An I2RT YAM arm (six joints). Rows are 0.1 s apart.
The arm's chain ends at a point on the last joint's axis. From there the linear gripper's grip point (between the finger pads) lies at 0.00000 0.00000 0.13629 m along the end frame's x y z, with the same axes.
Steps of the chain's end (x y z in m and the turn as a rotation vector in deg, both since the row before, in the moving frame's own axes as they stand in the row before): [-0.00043 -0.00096 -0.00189 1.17 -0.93 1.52]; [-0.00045 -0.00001 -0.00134 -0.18 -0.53 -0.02]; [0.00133 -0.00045 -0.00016 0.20 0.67 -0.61]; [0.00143 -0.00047 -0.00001 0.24 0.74 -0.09]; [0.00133 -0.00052 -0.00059 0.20 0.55 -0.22]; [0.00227 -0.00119 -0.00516 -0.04 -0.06 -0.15]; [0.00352 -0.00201 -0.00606 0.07 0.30 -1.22]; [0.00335 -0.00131 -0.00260 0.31 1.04 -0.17]
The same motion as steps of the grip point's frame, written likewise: [-0.00260 -0.00377 -0.00194 1.17 -0.93 1.52]; [-0.00171 0.00042 -0.00135 -0.18 -0.53 -0.02]; [0.00292 -0.00093 -0.00017 0.20 0.67 -0.61]; [0.00319 -0.00104 -0.00002 0.24 0.74 -0.09]; [0.00264 -0.00100 -0.00060 0.20 0.55 -0.22]; [0.00213 -0.00109 -0.00516 -0.04 -0.06 -0.15]; [0.00423 -0.00218 -0.00606 0.07 0.30 -1.22]; [0.00582 -0.00205 -0.00262 0.31 1.04 -0.17]
